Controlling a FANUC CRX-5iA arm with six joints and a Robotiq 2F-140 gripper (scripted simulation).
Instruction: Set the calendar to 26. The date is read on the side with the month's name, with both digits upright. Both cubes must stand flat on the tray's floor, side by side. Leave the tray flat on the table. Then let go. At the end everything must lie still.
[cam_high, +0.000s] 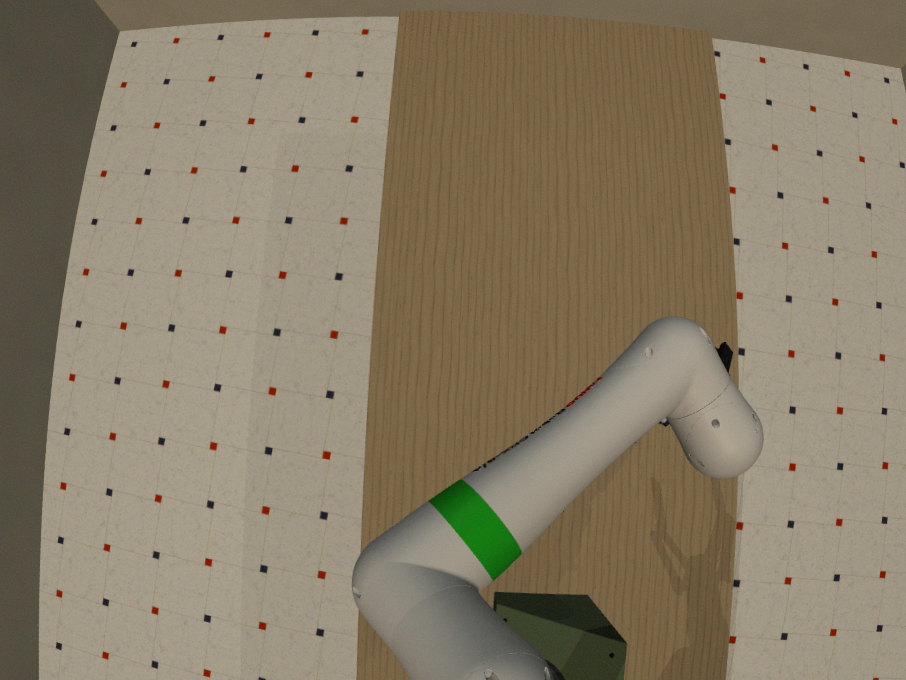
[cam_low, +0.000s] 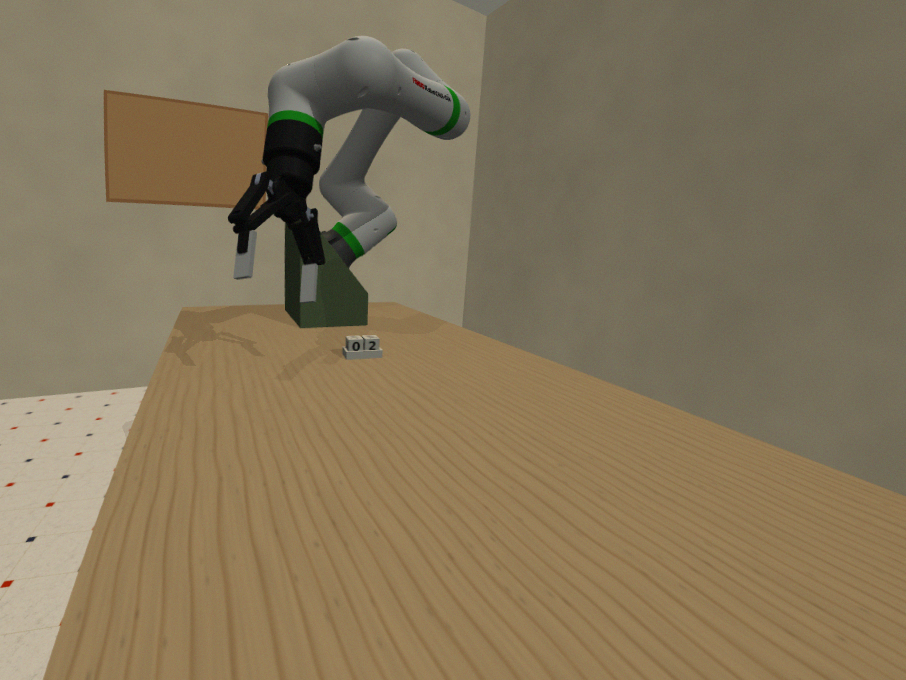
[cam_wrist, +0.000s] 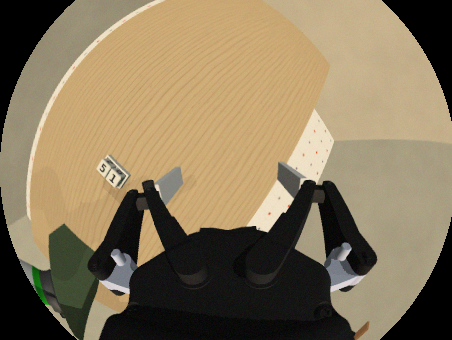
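Now: the calendar tray 21 cm to the left of my hand, 16 cm below it and 12 cm behind it.
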